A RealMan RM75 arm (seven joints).
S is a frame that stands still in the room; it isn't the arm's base.
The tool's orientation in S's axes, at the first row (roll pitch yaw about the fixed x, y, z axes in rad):
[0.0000 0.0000 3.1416]
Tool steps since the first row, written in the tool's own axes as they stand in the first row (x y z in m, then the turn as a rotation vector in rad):
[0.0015 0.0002 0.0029 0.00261 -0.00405 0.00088]
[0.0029 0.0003 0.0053 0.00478 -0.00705 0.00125]
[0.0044 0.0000 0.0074 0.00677 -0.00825 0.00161]
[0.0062 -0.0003 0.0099 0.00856 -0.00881 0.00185]
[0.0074 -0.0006 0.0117 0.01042 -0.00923 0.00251]
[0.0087 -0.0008 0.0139 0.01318 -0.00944 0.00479]
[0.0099 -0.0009 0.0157 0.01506 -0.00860 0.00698]
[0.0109 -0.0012 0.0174 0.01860 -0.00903 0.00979]
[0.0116 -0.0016 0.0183 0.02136 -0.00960 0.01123]
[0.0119 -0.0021 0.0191 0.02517 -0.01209 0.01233]
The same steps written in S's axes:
[-0.0015 -0.0002 0.0029 -0.00261 0.00405 0.00088]
[-0.0029 -0.0003 0.0053 -0.00478 0.00705 0.00125]
[-0.0044 0.0000 0.0074 -0.00677 0.00825 0.00161]
[-0.0062 0.0003 0.0099 -0.00856 0.00881 0.00185]
[-0.0074 0.0006 0.0117 -0.01042 0.00923 0.00251]
[-0.0087 0.0008 0.0139 -0.01318 0.00944 0.00479]
[-0.0099 0.0009 0.0157 -0.01506 0.00860 0.00698]
[-0.0109 0.0012 0.0174 -0.01860 0.00903 0.00979]
[-0.0116 0.0016 0.0183 -0.02136 0.00960 0.01123]
[-0.0119 0.0021 0.0191 -0.02517 0.01209 0.01233]

